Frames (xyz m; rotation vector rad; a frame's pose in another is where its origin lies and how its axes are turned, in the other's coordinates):
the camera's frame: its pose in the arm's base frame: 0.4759 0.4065 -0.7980 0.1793 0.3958 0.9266
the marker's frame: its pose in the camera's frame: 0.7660 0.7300 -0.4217 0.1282 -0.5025 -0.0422
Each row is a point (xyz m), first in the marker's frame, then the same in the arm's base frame.
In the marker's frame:
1: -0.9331 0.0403 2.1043
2: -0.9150 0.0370 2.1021
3: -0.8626 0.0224 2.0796
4: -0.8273 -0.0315 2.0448
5: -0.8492 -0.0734 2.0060
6: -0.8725 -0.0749 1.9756
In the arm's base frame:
1: -0.1477 -0.0792 0.5462
2: -0.1329 -0.0681 0.5463
3: -0.0895 -0.0317 0.5302
4: -0.0340 -0.0248 0.4829
5: -0.0283 -0.0475 0.4264
6: -0.0493 -0.0507 0.3945

